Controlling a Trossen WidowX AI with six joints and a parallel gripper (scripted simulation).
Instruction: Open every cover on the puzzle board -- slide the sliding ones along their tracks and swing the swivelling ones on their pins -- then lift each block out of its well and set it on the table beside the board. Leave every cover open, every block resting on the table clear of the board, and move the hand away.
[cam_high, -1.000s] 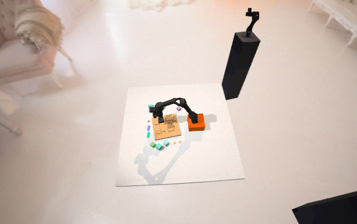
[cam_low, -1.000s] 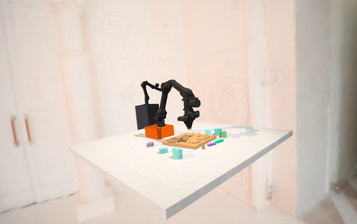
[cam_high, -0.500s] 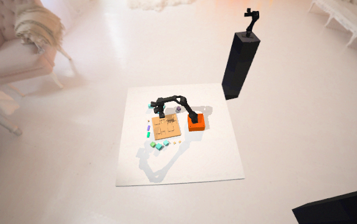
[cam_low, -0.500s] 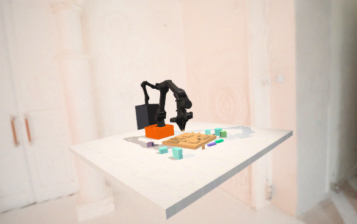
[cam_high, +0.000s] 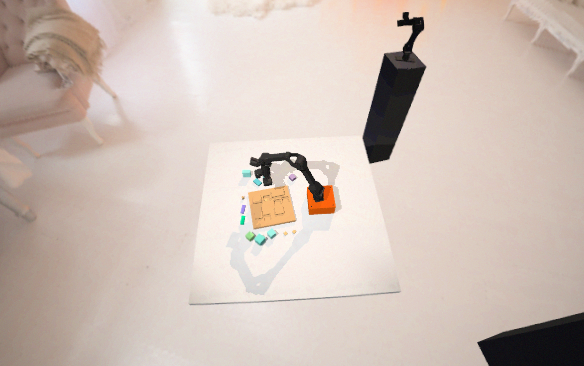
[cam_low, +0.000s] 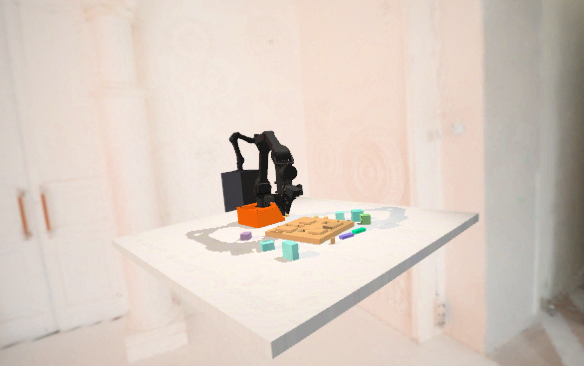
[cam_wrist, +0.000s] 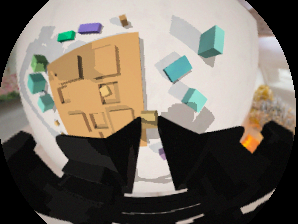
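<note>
Right now the tan puzzle board is 2 cm ahead of my gripper tip, 14 cm to the left of it and 9 cm below it. The rest, counted from my gripper tip: purple bar (21 cm ahead, 12 cm to the left, 10 cm below); green bar (23 cm ahead, 21 cm to the left, 10 cm below); purple block (20 cm behind, 5 cm to the right, 10 cm below).
</note>
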